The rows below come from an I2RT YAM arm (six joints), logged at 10 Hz.
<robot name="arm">
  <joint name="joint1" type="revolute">
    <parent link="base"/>
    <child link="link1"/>
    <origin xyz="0 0 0.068" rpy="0 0 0"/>
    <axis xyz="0 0 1"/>
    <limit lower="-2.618" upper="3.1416"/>
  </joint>
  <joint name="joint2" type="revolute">
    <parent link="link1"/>
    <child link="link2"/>
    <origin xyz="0.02 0.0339 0.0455" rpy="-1.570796 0 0"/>
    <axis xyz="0 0 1"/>
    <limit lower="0" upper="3.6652"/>
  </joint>
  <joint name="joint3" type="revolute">
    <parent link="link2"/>
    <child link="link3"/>
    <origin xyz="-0.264 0 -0.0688" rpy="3.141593 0 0"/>
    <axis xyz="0 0 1"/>
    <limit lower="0" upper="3.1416"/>
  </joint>
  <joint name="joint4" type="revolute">
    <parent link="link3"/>
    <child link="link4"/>
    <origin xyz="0.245 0.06 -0.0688" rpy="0 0 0"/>
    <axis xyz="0 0 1"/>
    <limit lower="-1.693" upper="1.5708"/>
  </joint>
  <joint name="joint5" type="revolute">
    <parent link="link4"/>
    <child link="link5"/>
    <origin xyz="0.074 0.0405 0.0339" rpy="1.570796 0 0"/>
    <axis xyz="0 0 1"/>
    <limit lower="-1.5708" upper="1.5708"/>
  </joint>
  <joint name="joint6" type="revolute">
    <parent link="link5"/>
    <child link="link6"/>
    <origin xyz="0.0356 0 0.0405" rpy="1.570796 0 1.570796"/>
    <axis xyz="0 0 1"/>
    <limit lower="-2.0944" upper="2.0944"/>
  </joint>
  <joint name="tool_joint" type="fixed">
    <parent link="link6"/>
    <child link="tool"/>
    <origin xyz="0 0 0" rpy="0 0 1.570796"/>
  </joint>
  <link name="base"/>
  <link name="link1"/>
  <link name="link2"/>
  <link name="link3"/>
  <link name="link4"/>
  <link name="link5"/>
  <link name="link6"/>
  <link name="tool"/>
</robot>
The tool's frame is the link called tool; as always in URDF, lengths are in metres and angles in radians.
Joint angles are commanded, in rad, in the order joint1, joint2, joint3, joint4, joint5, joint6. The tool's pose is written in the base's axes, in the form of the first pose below.
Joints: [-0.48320, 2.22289, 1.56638, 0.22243, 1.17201, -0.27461]
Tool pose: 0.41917, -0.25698, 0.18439, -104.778, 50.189, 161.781
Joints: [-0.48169, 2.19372, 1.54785, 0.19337, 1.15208, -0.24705]
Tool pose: 0.41506, -0.25368, 0.18968, -106.317, 50.748, 161.442
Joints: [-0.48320, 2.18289, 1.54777, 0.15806, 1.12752, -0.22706]
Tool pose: 0.41348, -0.25326, 0.19153, -108.055, 50.549, 161.055
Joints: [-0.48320, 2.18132, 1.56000, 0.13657, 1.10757, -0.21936]
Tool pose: 0.41471, -0.25356, 0.19408, -109.156, 50.613, 161.129
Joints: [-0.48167, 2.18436, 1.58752, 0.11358, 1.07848, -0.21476]
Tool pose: 0.41865, -0.25424, 0.19907, -110.457, 51.067, 161.626
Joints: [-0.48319, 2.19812, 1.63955, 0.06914, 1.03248, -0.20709]
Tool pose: 0.42497, -0.25749, 0.20490, -112.690, 51.329, 162.028
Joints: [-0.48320, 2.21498, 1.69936, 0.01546, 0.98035, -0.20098]
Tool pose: 0.43221, -0.26017, 0.21100, -115.272, 51.289, 162.551
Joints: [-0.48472, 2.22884, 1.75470, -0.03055, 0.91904, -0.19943]
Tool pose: 0.43850, -0.26291, 0.21767, -118.061, 51.427, 163.340
